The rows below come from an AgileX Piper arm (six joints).
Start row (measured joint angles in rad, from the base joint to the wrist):
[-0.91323 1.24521 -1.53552 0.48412 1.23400 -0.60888]
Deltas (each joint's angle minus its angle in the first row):
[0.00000 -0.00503 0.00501 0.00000 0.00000 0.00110]
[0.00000 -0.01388 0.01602 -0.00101 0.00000 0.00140]
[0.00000 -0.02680 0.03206 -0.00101 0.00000 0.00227]
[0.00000 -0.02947 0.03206 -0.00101 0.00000 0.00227]
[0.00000 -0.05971 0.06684 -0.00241 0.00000 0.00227]
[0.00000 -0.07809 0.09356 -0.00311 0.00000 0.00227]
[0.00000 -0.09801 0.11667 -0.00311 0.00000 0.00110]
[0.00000 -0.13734 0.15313 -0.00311 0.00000 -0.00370]
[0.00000 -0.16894 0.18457 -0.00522 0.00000 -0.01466]
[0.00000 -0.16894 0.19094 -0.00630 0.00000 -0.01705]
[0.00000 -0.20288 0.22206 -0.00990 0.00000 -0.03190]
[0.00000 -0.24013 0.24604 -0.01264 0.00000 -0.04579]
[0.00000 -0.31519 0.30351 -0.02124 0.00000 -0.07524]
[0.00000 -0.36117 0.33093 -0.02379 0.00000 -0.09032]
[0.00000 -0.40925 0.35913 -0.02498 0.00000 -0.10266]
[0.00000 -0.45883 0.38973 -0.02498 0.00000 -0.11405]
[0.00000 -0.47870 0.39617 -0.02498 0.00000 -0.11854]
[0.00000 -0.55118 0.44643 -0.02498 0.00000 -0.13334]
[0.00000 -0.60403 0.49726 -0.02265 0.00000 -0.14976]
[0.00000 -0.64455 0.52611 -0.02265 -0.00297 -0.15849]
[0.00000 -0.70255 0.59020 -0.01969 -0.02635 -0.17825]
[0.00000 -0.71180 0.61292 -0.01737 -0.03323 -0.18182]
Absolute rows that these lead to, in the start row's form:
[-0.91323 1.24018 -1.53051 0.48412 1.23400 -0.60778]
[-0.91323 1.23133 -1.51950 0.48311 1.23400 -0.60748]
[-0.91323 1.21841 -1.50346 0.48311 1.23400 -0.60661]
[-0.91323 1.21574 -1.50346 0.48311 1.23400 -0.60661]
[-0.91323 1.18550 -1.46868 0.48171 1.23400 -0.60661]
[-0.91323 1.16712 -1.44196 0.48101 1.23400 -0.60661]
[-0.91323 1.14720 -1.41885 0.48101 1.23400 -0.60778]
[-0.91323 1.10787 -1.38239 0.48101 1.23400 -0.61258]
[-0.91323 1.07627 -1.35095 0.47890 1.23400 -0.62354]
[-0.91323 1.07627 -1.34458 0.47782 1.23400 -0.62593]
[-0.91323 1.04233 -1.31346 0.47422 1.23400 -0.64078]
[-0.91323 1.00508 -1.28948 0.47148 1.23400 -0.65467]
[-0.91323 0.93002 -1.23201 0.46288 1.23400 -0.68412]
[-0.91323 0.88404 -1.20459 0.46033 1.23400 -0.69920]
[-0.91323 0.83596 -1.17639 0.45914 1.23400 -0.71154]
[-0.91323 0.78638 -1.14579 0.45914 1.23400 -0.72293]
[-0.91323 0.76651 -1.13935 0.45914 1.23400 -0.72742]
[-0.91323 0.69403 -1.08909 0.45914 1.23400 -0.74222]
[-0.91323 0.64118 -1.03826 0.46147 1.23400 -0.75864]
[-0.91323 0.60066 -1.00941 0.46147 1.23103 -0.76737]
[-0.91323 0.54266 -0.94532 0.46443 1.20765 -0.78713]
[-0.91323 0.53341 -0.92260 0.46675 1.20077 -0.79070]

